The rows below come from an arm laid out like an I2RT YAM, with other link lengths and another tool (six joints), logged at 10 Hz.
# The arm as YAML. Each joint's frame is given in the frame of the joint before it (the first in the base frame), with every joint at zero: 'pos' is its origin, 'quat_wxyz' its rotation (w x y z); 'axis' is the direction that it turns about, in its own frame. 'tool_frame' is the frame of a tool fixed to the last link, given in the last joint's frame.
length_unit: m
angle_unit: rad
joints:
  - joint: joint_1
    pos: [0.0, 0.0, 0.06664]
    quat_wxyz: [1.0, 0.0, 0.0, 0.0]
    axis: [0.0, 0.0, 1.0]
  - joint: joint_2
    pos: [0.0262, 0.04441, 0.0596]
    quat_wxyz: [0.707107, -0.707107, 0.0, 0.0]
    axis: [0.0, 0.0, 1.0]
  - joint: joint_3
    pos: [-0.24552, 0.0, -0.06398]
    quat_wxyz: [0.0, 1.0, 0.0, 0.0]
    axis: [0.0, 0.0, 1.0]
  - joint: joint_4
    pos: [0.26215, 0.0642, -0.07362]
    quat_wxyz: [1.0, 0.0, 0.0, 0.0]
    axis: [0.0, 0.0, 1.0]
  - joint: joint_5
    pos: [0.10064, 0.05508, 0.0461]
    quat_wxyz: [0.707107, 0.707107, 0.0, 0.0]
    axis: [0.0, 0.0, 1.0]
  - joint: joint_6
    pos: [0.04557, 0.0, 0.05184]
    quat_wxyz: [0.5, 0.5, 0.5, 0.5]
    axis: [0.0, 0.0, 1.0]
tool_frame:
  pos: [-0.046, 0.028, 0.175]
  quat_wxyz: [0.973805, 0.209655, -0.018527, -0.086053]
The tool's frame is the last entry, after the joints.
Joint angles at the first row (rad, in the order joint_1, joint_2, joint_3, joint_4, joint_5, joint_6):
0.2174 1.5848 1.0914 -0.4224 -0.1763 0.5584
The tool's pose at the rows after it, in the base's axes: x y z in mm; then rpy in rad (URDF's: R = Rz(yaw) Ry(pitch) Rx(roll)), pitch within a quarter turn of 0, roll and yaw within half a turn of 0:
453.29 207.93 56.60 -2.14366 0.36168 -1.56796
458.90 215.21 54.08 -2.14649 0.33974 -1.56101
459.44 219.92 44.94 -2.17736 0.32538 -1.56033
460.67 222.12 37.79 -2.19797 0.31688 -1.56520
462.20 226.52 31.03 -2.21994 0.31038 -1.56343
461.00 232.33 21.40 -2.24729 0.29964 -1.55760
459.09 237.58 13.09 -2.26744 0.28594 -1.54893
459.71 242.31 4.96 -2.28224 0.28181 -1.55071
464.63 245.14 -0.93 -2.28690 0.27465 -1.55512
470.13 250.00 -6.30 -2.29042 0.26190 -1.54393
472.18 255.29 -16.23 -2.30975 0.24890 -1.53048
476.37 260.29 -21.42 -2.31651 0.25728 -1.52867
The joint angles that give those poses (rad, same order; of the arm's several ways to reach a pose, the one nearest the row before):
0.2333 1.6195 1.1121 -0.4140 -0.1661 0.5705
0.2555 1.6587 1.1567 -0.4274 -0.1409 0.5695
0.2667 1.7042 1.1969 -0.4543 -0.1353 0.5659
0.2723 1.7366 1.2218 -0.4678 -0.1304 0.5675
0.2799 1.7757 1.2566 -0.4855 -0.1304 0.5662
0.2923 1.8169 1.2886 -0.5047 -0.1285 0.5632
0.3059 1.8492 1.3131 -0.5199 -0.1222 0.5584
0.3159 1.8806 1.3305 -0.5198 -0.1186 0.5652
0.3219 1.9136 1.3560 -0.5181 -0.1094 0.5706
0.3307 1.9559 1.3994 -0.5272 -0.1011 0.5624
0.3396 2.0076 1.4469 -0.5458 -0.0993 0.5508
0.3421 2.0417 1.4741 -0.5424 -0.1087 0.5543

